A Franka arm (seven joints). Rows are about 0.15 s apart.
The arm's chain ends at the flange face. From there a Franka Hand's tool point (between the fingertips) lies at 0.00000 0.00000 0.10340 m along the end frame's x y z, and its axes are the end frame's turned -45 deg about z.
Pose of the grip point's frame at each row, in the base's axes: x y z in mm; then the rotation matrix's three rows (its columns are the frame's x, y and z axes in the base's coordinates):
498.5 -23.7 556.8; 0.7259 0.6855 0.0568; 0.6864 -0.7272 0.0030; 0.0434 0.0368 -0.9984
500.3 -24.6 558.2; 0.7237 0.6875 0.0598; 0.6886 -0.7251 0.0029; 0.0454 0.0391 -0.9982
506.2 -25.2 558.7; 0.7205 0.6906 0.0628; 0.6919 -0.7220 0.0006; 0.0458 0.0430 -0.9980
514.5 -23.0 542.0; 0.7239 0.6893 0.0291; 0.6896 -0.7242 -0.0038; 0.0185 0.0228 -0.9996
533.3 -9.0 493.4; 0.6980 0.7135 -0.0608; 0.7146 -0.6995 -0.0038; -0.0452 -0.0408 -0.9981
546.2 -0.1 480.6; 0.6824 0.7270 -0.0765; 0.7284 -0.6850 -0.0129; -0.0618 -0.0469 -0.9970
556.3 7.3 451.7; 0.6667 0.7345 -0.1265; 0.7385 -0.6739 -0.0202; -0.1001 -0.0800 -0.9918
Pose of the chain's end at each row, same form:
492.6 -24.0 660.0; 0.9980 -0.0286 0.0568; -0.0288 -0.9996 0.0030; 0.0567 -0.0047 -0.9984
494.1 -24.9 661.4; 0.9979 -0.0256 0.0598; -0.0258 -0.9996 0.0029; 0.0598 -0.0045 -0.9982
499.7 -25.3 661.9; 0.9978 -0.0211 0.0628; -0.0213 -0.9998 0.0006; 0.0628 -0.0020 -0.9980
511.5 -22.6 645.4; 0.9993 -0.0245 0.0291; -0.0245 -0.9997 -0.0038; 0.0292 0.0030 -0.9996
539.6 -8.6 596.6; 0.9981 0.0110 -0.0608; 0.0107 -0.9999 -0.0038; -0.0608 0.0031 -0.9981
554.1 1.2 583.7; 0.9966 0.0315 -0.0765; 0.0307 -0.9994 -0.0129; -0.0769 0.0105 -0.9970
569.4 9.4 554.3; 0.9908 0.0479 -0.1265; 0.0457 -0.9987 -0.0202; -0.1273 0.0142 -0.9918

